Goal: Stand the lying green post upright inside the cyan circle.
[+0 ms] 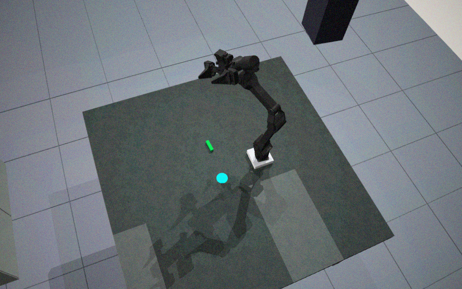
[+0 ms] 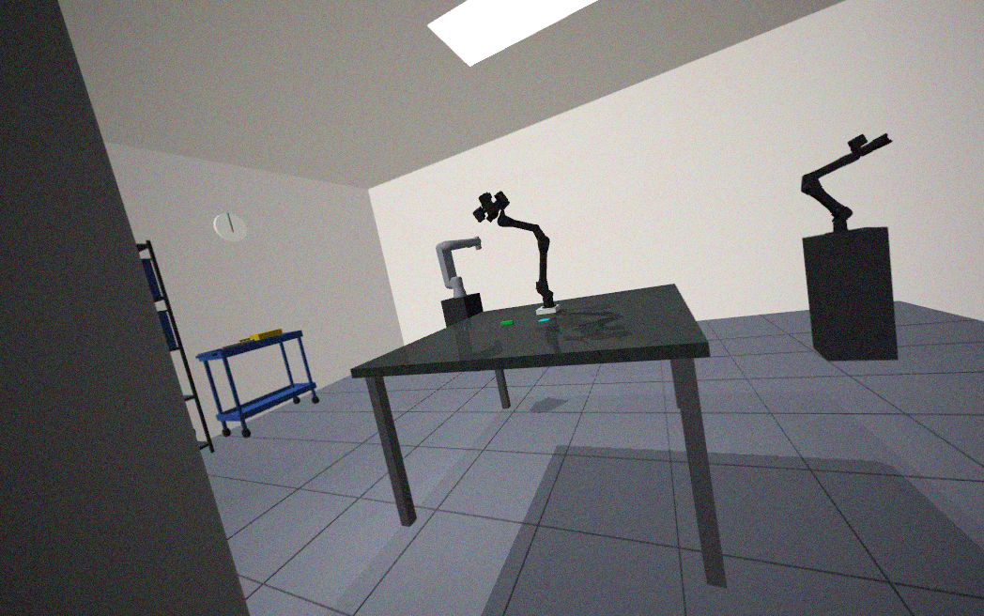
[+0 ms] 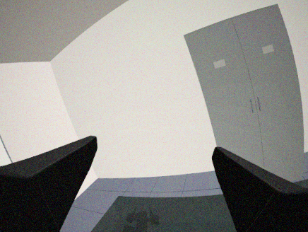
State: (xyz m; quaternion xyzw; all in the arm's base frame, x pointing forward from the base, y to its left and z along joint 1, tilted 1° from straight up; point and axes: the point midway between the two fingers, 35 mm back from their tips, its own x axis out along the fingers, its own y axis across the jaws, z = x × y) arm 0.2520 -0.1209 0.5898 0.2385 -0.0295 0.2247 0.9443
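Now: the green post 3 cm behind my gripper tip, 5 cm to the right of it and 61 cm below it. Also, from my gripper tip: cyan circle (5 cm behind, 16 cm to the left, 62 cm below).
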